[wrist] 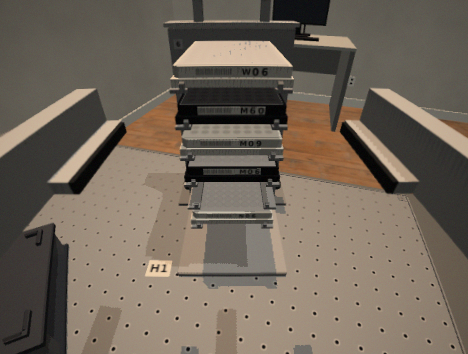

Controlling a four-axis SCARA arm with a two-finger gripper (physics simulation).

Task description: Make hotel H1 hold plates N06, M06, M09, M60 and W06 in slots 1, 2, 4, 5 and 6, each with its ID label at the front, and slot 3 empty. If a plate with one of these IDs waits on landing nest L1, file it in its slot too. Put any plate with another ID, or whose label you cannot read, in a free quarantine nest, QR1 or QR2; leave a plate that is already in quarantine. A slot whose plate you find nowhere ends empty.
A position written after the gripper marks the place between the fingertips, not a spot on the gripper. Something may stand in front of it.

In view: the gripper [233, 108] and a hotel back wall [283, 38].
